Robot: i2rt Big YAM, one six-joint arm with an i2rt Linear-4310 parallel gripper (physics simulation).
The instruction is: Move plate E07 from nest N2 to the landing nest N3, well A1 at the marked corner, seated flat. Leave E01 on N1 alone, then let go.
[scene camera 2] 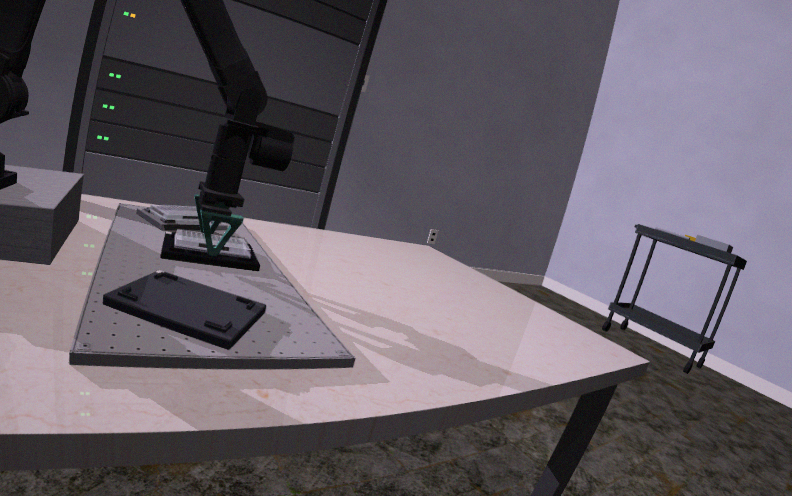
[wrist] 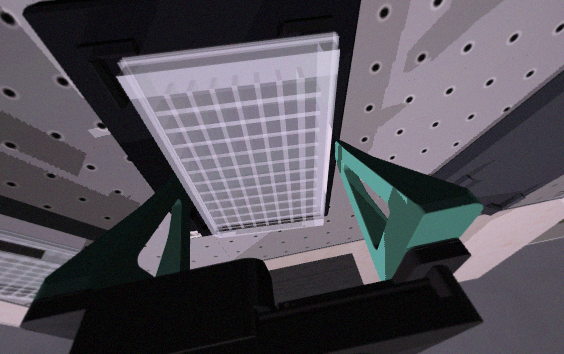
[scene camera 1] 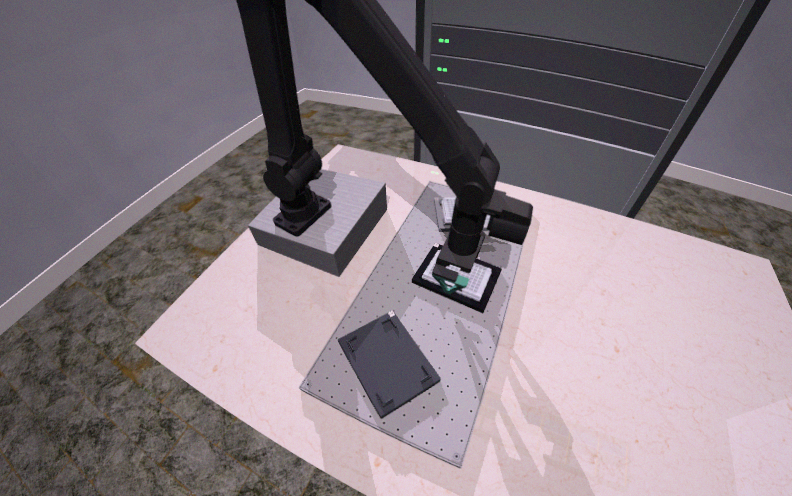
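Note:
Plate E07 (scene camera 1: pixel 480 280) (scene camera 2: pixel 238 245) (wrist: pixel 250 150), clear-white with a well grid, lies on black nest N2 (scene camera 1: pixel 420 279) (scene camera 2: pixel 251 262) (wrist: pixel 160 17). My gripper (scene camera 1: pixel 450 285) (scene camera 2: pixel 211 247) (wrist: pixel 259 164) is open, with its green fingers on either side of the plate's long sides; contact cannot be told. Landing nest N3 (scene camera 1: pixel 388 365) (scene camera 2: pixel 187 306) (wrist: pixel 520 145) is dark, bare and turned at an angle, with corner brackets and a white mark (scene camera 1: pixel 391 314) at one corner. Plate E01 (scene camera 1: pixel 448 209) (scene camera 2: pixel 169 210) (wrist: pixel 22 280) sits on N1 at the back, partly hidden by the arm in scene camera 1.
The nests stand on a perforated metal board (scene camera 1: pixel 444 435) (scene camera 2: pixel 105 338) on the pale table (scene camera 1: pixel 613 327) (scene camera 2: pixel 409 297). The arm's grey base block (scene camera 1: pixel 356 233) (scene camera 2: pixel 29 227) is at the left. A rack cabinet (scene camera 1: pixel 422 99) stands behind the table. A cart (scene camera 2: pixel 660 327) stands at the far right.

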